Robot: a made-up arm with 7 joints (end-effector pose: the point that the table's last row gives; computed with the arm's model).
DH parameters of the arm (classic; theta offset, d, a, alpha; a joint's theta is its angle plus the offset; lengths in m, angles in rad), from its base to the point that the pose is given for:
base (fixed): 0.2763 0 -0.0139 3.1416
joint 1: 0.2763 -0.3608 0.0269 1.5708
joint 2: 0 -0.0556 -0.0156 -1.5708
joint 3: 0 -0.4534 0.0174 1.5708
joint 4: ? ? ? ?
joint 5: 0 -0.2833 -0.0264 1.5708
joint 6: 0 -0.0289 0.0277 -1.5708
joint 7: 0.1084 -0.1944 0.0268 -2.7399
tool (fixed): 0.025 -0.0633 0 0
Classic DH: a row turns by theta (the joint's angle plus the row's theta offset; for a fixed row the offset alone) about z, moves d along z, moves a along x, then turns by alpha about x.
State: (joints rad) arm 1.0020 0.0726 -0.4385 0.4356 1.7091 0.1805 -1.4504
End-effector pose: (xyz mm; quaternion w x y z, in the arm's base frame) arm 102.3 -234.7 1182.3 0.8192 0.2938 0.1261 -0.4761
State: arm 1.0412 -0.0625 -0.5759 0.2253 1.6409 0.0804 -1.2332
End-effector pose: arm -13.7 -82.1 1227.7 0.8603 0.1951 -0.0148 -0.4707
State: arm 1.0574 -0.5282 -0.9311 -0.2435 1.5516 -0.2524 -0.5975
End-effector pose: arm -363.9 321.0 1079.1 0.7683 -0.0194 -0.4864 -0.4157
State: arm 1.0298 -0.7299 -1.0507 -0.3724 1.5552 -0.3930 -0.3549
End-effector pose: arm -486.5 410.0 936.6 0.6616 -0.0297 -0.6562 -0.3616
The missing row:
joint 4: 0 -0.0449 -0.0158 -1.5708
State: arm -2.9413 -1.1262 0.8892 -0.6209 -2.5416 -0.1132 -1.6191
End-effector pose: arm 741.8 -227.9 524.6 0.6475 0.3772 0.6037 -0.2720
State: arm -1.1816 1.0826 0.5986 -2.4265 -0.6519 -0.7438 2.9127
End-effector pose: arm 69.3 -29.3 639.3 0.4732 0.8728 0.0322 -0.1148
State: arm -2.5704 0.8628 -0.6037 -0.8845 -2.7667 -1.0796 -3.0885
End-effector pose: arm -366.8 450.4 957.7 0.2599 -0.4280 0.4531 0.7375
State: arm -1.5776 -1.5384 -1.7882 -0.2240 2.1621 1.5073 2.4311
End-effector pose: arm 191.8 -661.1 502.8 0.9189 0.0705 0.0763 -0.3807
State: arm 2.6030 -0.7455 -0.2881 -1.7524 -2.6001 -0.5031 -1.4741
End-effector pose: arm 317.3 489.5 431.2 0.2060 0.0930 0.9136 0.3380
